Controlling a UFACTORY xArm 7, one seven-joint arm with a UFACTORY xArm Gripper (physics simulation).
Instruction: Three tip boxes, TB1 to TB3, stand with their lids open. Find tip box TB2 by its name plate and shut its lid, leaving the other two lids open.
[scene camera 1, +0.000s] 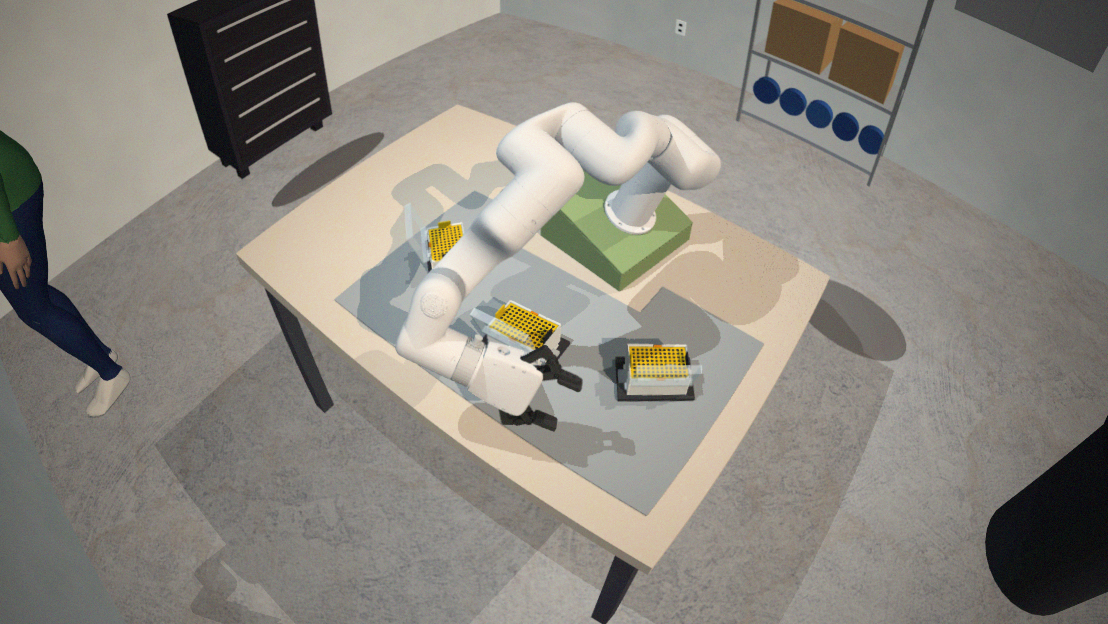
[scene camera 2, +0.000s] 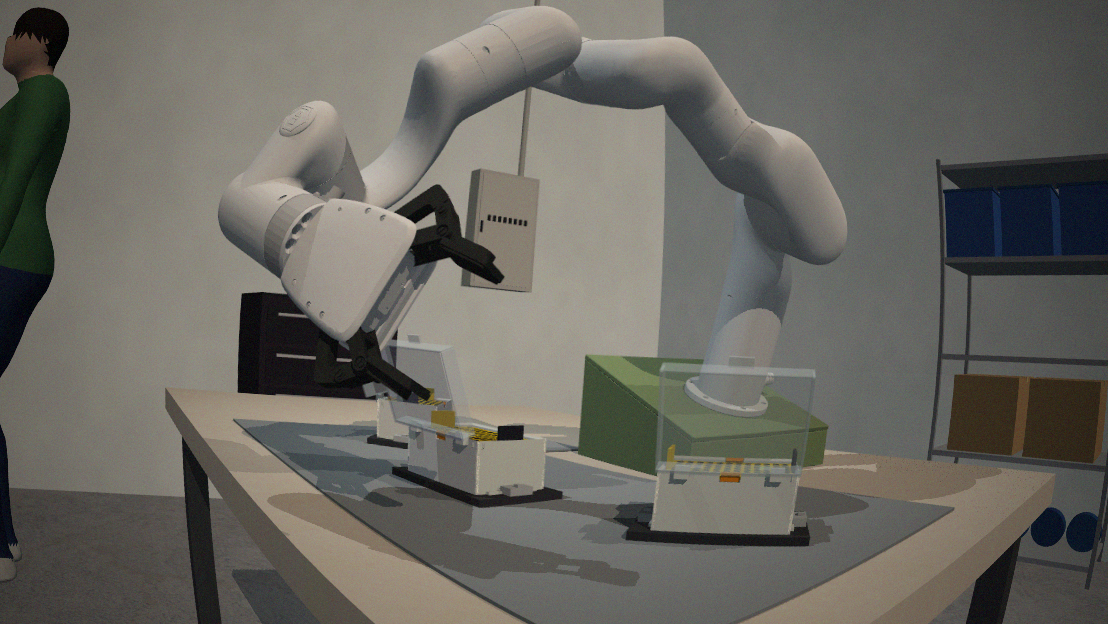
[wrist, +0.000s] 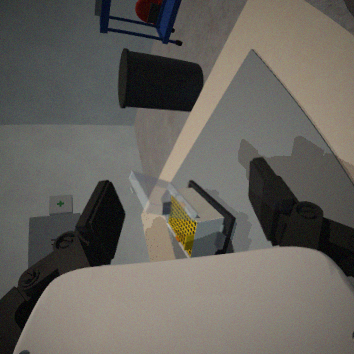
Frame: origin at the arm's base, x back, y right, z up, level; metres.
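Where they show: gripper, fingertip midpoint: (scene camera 1: 568, 406) (scene camera 2: 456, 332) (wrist: 181, 187); arm's base at its link origin: (scene camera 1: 629, 212).
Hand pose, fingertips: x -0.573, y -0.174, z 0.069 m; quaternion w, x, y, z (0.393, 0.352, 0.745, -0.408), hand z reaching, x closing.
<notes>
Each offset is from my fingertips to the top centre of the thing. "spot": to the spot under its first point. Level surfaces: height alone.
Three white tip boxes with yellow racks stand with clear lids raised. The right box @(spot: dx +0.176, dy -0.092, dz -0.082 m) (scene camera 1: 658, 384) (scene camera 2: 724, 502) (wrist: 209, 239) has its lid @(spot: dx +0.170, dy -0.107, dz -0.047 m) (scene camera 2: 736, 414) (wrist: 146, 194) upright. The middle box @(dx +0.185, dy +0.203, dz -0.092 m) (scene camera 1: 525, 324) (scene camera 2: 515, 466) stands near the gripper, its clear lid @(spot: dx +0.094, dy +0.178, dz -0.045 m) (scene camera 2: 424, 379) also raised. The far box @(dx +0.293, dy +0.480, dz -0.092 m) (scene camera 1: 445, 241) (scene camera 2: 390, 420) is partly behind the arm in scene camera 1. No name plate is readable, so I cannot tell which box is TB2. My gripper (scene camera 1: 559, 401) (scene camera 2: 459, 334) (wrist: 181, 187) is open and empty, tilted above the mat, pointing toward the right box.
A grey mat @(dz -0.158 m) (scene camera 1: 682, 457) (scene camera 2: 496, 561) (wrist: 250, 110) lies under the boxes on the wooden table @(dz -0.161 m) (scene camera 1: 310, 236) (scene camera 2: 984, 503). A green base block (scene camera 1: 612, 259) (scene camera 2: 643, 430) carries the arm at the back. The raised lids stand above their boxes.
</notes>
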